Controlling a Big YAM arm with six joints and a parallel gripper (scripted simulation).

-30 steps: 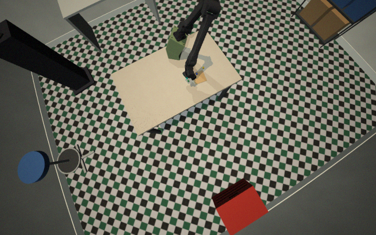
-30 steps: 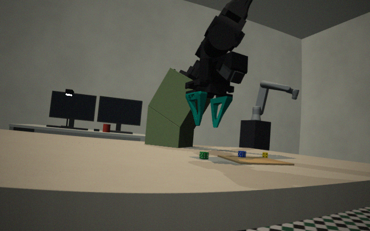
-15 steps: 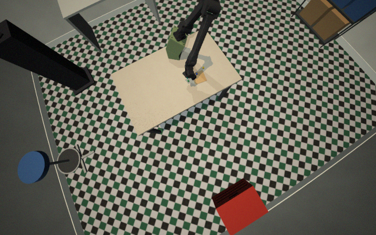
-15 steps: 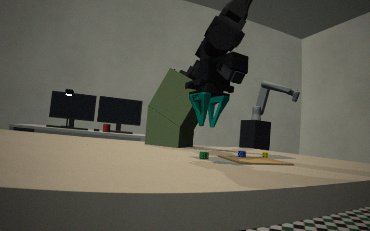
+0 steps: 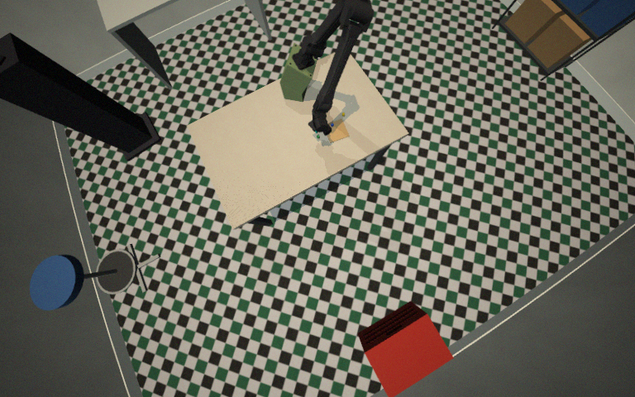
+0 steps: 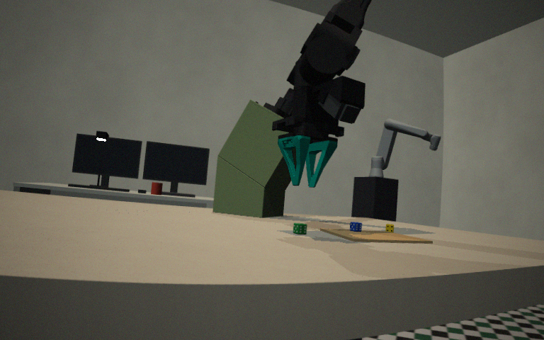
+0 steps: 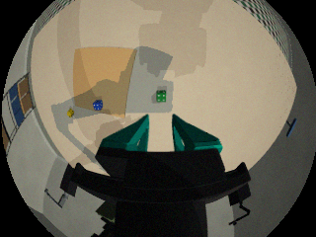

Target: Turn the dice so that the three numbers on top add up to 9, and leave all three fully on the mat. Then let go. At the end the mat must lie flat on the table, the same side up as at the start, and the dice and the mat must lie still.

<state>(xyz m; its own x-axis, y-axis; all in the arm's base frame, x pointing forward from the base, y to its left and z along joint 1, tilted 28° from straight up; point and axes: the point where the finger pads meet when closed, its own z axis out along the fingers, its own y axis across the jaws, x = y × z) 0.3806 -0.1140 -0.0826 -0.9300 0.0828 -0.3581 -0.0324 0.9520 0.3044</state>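
Right now my hand is 80 mm above the green die. The rest, counted from my hand: blue die 130 mm to the left, 70 mm below, 20 mm behind; then yellow die 240 mm to the left, 80 mm below, 40 mm behind; then mat 130 mm to the left, 80 mm below, 30 mm ahead.
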